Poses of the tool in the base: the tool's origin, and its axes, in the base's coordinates. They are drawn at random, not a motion.
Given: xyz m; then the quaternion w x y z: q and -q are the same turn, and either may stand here.
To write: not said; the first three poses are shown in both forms.
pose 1, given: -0.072 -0.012 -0.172 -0.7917 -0.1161 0.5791 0.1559
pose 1, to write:
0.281 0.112 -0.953 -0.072
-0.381 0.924 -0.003 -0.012
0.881 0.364 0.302 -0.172
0 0 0 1

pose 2, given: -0.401 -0.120 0.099 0.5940 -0.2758 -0.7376 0.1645
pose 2, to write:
-0.142 0.211 -0.967 -0.401
0.602 0.794 0.085 -0.120
0.786 -0.570 -0.240 0.099
0 0 0 1

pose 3, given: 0.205 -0.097 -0.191 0.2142 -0.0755 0.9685 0.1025
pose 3, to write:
-0.897 -0.190 0.399 0.205
-0.102 0.968 0.231 -0.097
-0.430 0.166 -0.887 -0.191
0 0 0 1

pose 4, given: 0.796 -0.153 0.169 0.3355 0.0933 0.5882 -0.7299
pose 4, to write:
-0.757 0.600 0.258 0.796
-0.380 -0.083 -0.921 -0.153
-0.531 -0.796 0.291 0.169
0 0 0 1

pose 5, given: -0.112 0.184 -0.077 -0.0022 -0.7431 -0.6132 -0.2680
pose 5, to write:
0.104 0.910 0.401 -0.112
0.912 -0.248 0.325 0.184
0.396 0.332 -0.856 -0.077
0 0 0 1

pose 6, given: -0.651 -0.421 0.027 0.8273 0.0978 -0.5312 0.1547
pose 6, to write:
0.388 -0.360 -0.849 -0.651
0.152 0.933 -0.326 -0.421
0.909 -0.003 0.417 0.027
0 0 0 1

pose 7, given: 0.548 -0.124 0.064 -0.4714 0.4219 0.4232 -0.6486
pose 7, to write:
-0.200 -0.254 -0.946 0.548
0.969 -0.197 -0.151 -0.124
-0.148 -0.947 0.286 0.064
0 0 0 1

